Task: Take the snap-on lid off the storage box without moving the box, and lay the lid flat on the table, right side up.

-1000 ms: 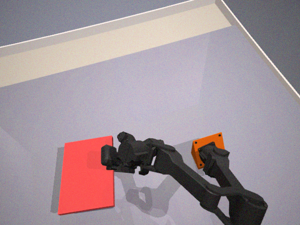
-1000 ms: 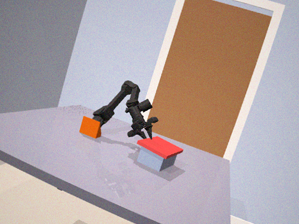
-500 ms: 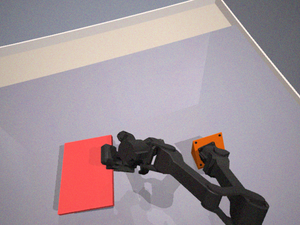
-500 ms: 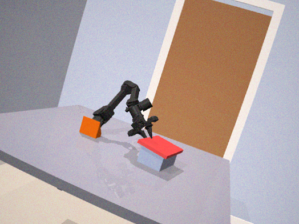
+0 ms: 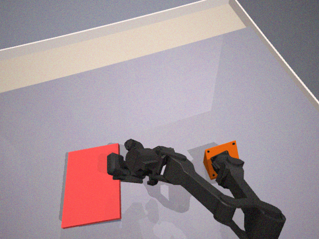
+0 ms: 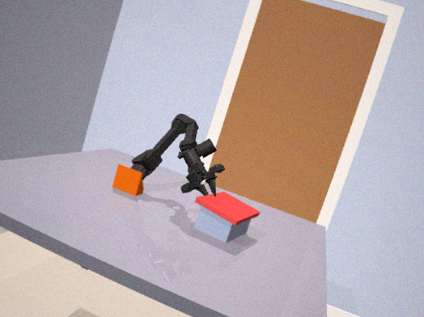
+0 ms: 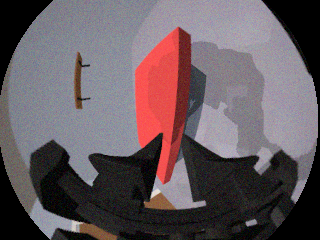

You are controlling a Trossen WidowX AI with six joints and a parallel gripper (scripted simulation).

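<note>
Now: the red lid 70 mm ahead of my gripper tip and 20 mm to the right of it. The rest, counted from my gripper tip: storage box: 70 mm ahead, 20 mm to the right, 60 mm below.
</note>
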